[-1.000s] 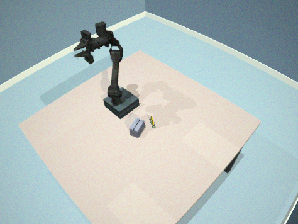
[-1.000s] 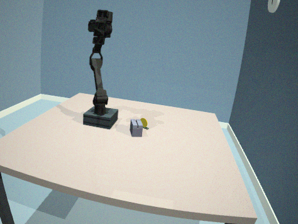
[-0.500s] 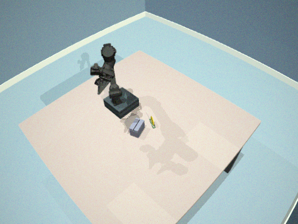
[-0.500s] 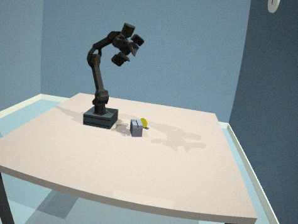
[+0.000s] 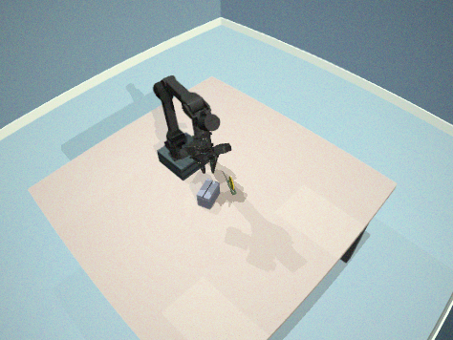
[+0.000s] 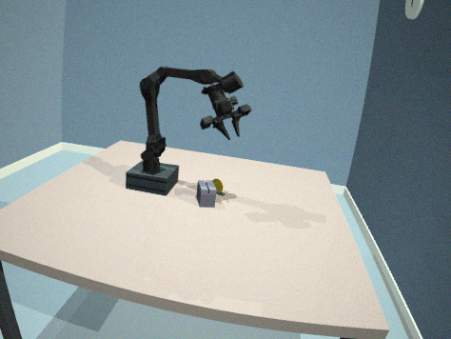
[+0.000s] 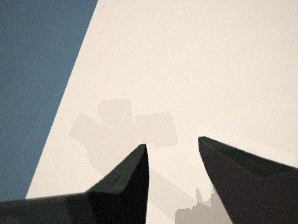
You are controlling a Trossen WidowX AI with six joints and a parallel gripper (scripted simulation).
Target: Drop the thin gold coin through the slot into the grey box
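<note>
My gripper tip is now 26 cm above the gold coin, 16 cm to the right of it and 10 cm past it.
</note>
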